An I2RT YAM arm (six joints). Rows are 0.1 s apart.
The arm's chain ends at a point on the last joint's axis. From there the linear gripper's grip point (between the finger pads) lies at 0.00 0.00 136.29 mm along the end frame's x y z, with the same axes.
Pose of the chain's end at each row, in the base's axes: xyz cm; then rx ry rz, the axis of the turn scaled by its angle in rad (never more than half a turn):
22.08 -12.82 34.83 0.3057 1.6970 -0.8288
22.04 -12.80 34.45 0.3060 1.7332 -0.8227
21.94 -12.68 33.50 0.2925 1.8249 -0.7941
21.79 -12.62 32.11 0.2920 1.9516 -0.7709
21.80 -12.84 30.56 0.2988 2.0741 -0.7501
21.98 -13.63 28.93 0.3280 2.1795 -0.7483
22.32 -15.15 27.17 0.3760 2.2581 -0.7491
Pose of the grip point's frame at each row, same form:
32.21 -21.87 33.67 0.3057 1.6970 -0.8288
32.13 -21.82 32.83 0.3060 1.7332 -0.8227
32.01 -21.44 30.72 0.2925 1.8249 -0.7941
31.47 -21.17 27.76 0.2920 1.9516 -0.7709
30.88 -21.18 24.75 0.2988 2.0741 -0.7501
30.22 -21.95 21.95 0.3280 2.1795 -0.7483
29.72 -23.50 19.34 0.3760 2.2581 -0.7491

